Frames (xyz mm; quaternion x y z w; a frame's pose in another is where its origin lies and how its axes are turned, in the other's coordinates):
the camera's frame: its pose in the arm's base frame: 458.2 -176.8 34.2 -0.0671 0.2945 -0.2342 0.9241
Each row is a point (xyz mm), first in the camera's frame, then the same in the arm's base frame.
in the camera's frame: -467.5 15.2 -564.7
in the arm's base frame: -196.0 65.3 -191.7
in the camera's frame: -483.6 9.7 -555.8
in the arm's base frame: -204.6 67.9 -174.7
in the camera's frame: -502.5 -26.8 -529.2
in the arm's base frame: -217.2 44.3 -133.7
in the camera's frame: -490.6 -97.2 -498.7
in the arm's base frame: -218.8 -23.8 -96.4
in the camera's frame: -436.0 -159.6 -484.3
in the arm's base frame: -195.9 -104.8 -96.3
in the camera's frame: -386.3 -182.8 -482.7
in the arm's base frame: -168.5 -148.7 -114.4
